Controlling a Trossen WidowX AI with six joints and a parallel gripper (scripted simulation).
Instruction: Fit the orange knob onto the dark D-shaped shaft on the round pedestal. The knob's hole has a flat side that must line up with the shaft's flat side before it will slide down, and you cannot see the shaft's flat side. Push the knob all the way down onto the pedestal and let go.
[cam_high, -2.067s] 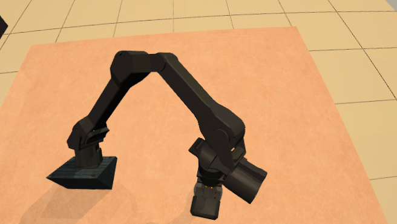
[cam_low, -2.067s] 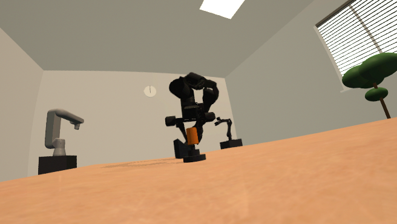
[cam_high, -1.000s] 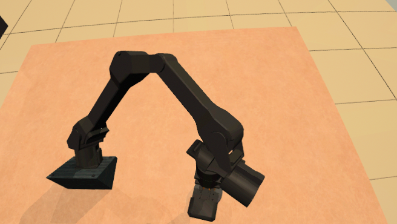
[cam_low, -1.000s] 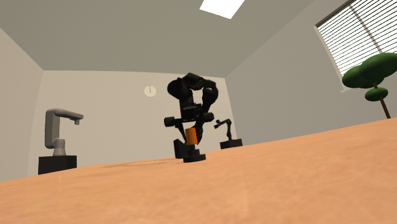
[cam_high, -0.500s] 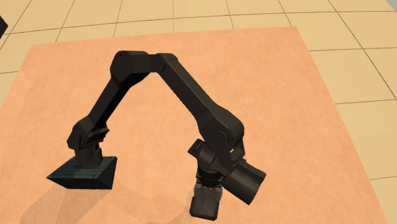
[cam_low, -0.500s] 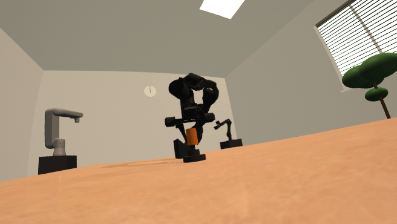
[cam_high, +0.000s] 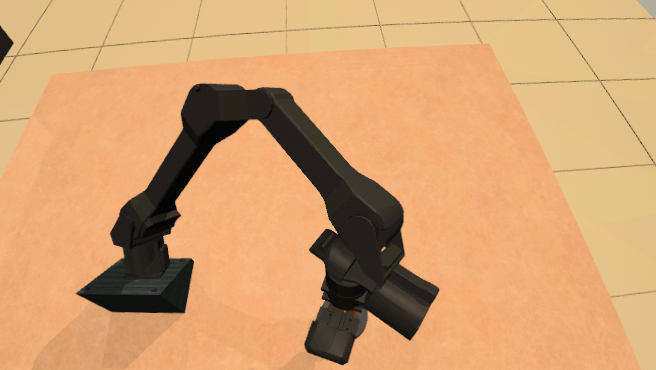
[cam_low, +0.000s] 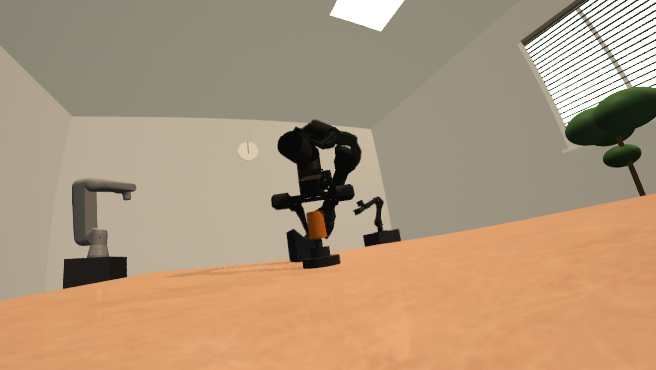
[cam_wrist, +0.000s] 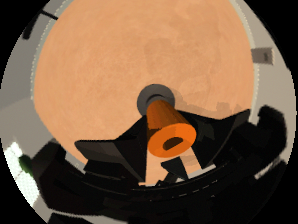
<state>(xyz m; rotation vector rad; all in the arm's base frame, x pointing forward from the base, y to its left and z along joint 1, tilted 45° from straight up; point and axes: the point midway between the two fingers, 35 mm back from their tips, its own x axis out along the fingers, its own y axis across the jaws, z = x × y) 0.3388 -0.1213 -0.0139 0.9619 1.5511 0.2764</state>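
My gripper tip is now 20 mm below the orange knob. The rest, counted from my gripper tip: dark round pedestal: 40 mm below.
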